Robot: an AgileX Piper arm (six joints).
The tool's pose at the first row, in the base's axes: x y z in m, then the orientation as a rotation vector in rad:
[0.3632 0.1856 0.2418 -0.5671 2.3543 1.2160]
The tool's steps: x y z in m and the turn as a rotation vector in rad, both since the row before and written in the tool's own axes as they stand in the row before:
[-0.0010 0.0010 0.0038 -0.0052 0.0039 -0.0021]
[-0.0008 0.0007 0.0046 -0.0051 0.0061 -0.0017]
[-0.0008 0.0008 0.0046 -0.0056 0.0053 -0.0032]
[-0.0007 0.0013 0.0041 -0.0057 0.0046 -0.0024]
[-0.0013 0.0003 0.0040 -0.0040 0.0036 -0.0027]
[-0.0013 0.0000 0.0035 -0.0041 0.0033 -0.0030]
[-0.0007 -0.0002 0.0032 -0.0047 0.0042 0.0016]
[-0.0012 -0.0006 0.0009 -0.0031 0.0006 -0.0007]
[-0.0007 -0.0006 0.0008 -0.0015 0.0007 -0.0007]
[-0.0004 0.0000 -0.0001 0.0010 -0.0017 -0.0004]
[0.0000 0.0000 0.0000 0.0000 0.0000 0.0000]
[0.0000 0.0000 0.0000 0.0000 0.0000 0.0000]
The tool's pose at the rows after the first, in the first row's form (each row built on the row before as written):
[0.3642 0.1895 0.2410 -0.5740 2.3538 1.2215]
[0.3653 0.1938 0.2395 -0.5821 2.3554 1.2270]
[0.3663 0.1982 0.2381 -0.5914 2.3552 1.2325]
[0.3668 0.2024 0.2372 -0.5994 2.3548 1.2385]
[0.3683 0.2061 0.2360 -0.6064 2.3542 1.2422]
[0.3699 0.2093 0.2349 -0.6135 2.3531 1.2459]
[0.3711 0.2120 0.2335 -0.6164 2.3552 1.2524]
[0.3725 0.2127 0.2333 -0.6186 2.3538 1.2560]
[0.3735 0.2132 0.2329 -0.6204 2.3532 1.2576]
[0.3738 0.2132 0.2332 -0.6192 2.3521 1.2562]
[0.3738 0.2132 0.2332 -0.6192 2.3521 1.2562]
[0.3738 0.2132 0.2332 -0.6192 2.3521 1.2562]

